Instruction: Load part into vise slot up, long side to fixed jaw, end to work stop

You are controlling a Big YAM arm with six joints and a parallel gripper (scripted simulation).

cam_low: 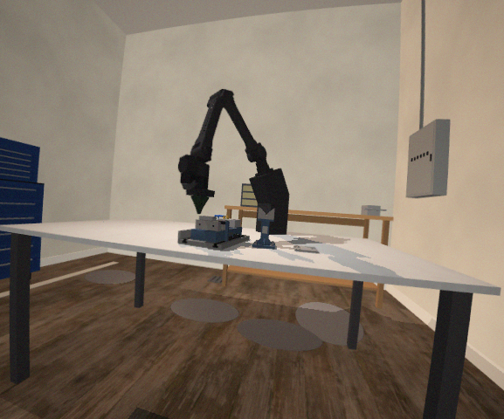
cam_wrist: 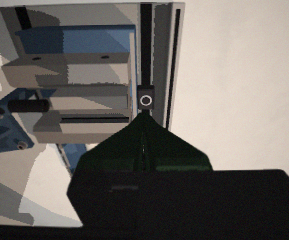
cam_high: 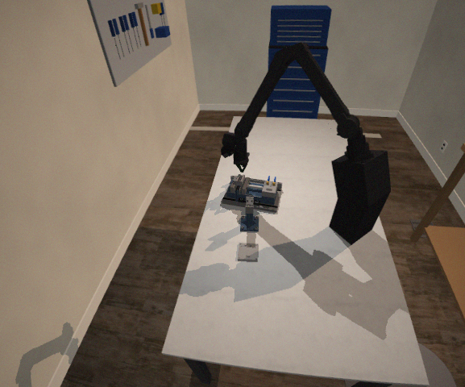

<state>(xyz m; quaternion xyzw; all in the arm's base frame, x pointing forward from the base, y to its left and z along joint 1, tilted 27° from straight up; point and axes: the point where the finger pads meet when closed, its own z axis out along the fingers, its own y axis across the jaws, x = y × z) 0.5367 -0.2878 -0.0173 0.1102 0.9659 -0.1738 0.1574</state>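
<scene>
The part lies 40 mm to the left of my hand, 20 mm below it and 10 mm ahead of it. Also, from my hand: moving jaw: 70 mm to the left, 50 mm below, 20 mm behind; fixed jaw: 50 mm to the left, 50 mm below, 40 mm ahead; work stop rod: 110 mm to the left, 30 mm below, 30 mm ahead.
</scene>
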